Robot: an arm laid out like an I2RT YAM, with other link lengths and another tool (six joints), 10 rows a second.
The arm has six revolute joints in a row. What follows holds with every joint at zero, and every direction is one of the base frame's.
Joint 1 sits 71.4 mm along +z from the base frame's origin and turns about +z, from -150 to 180 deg.
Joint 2 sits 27.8 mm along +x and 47.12 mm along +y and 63.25 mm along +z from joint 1 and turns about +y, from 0 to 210 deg.
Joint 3 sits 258.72 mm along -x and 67.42 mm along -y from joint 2 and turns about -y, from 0 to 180 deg.
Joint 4 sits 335.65 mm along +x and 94.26 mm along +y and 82.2 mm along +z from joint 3 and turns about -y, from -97 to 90 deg.
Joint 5 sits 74 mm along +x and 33.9 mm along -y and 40.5 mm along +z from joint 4 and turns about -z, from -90 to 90 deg.
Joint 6 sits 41.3 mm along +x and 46.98 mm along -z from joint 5 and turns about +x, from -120 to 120 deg.
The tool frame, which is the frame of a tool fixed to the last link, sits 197 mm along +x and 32 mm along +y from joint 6; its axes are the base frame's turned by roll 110.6, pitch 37.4 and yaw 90 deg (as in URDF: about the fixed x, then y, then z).
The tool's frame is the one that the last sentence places.
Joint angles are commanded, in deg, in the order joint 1, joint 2, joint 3, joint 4, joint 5, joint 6. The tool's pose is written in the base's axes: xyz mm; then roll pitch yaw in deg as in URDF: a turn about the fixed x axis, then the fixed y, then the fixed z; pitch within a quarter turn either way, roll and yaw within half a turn. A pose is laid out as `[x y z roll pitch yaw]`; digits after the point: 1 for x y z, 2 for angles.
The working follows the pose.
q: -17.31 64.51 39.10 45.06 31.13 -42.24
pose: [494.6 -220.0 369.6 70.38 63.53 2.89]
Where each joint sits with the arm in this pose, in the base's axes (m; each line is computed from the numbers above, not from the rounded line before):
joint 1: 0.0000 0.0000 0.0714
joint 2: 0.0406 0.0367 0.1346
joint 3: -0.0858 0.0055 0.3682
joint 4: 0.2654 -0.0052 0.2984
joint 5: 0.3088 -0.0543 0.3614
joint 6: 0.3493 -0.0893 0.3291
the tool: 0.4946 -0.2200 0.3696

